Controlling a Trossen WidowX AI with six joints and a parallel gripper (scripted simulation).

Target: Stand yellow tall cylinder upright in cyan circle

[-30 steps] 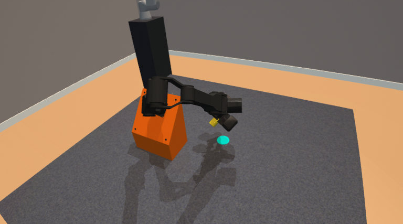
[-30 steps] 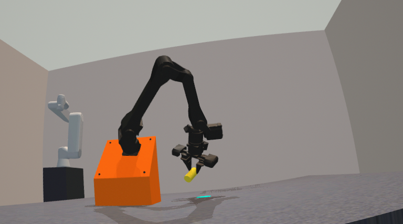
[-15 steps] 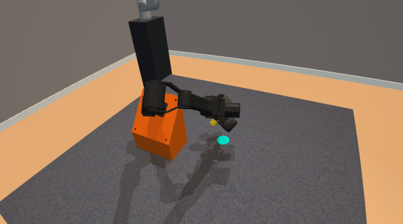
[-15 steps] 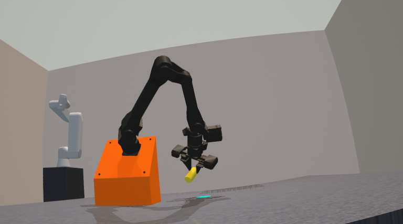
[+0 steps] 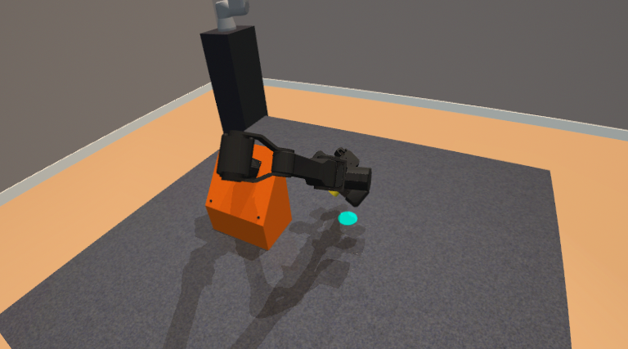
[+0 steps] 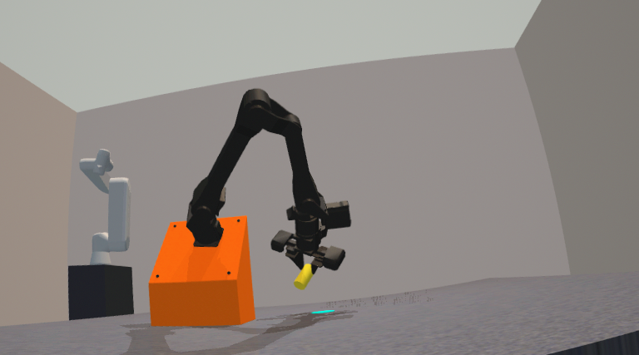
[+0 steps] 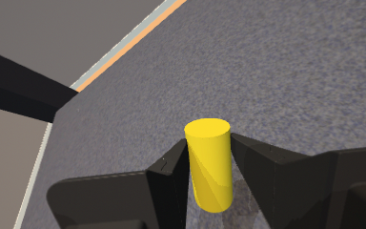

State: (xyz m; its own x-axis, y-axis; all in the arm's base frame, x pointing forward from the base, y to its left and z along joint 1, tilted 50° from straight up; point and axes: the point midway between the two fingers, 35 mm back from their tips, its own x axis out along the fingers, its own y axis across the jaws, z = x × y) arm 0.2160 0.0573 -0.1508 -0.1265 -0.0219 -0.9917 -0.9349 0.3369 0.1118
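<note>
The cyan circle lies 3 cm ahead of my gripper tip, 4 cm to the right of it and 11 cm below it. Also, from my gripper tip: yellow tall cylinder: 1 cm behind, 1 cm to the right, 1 cm below.
</note>
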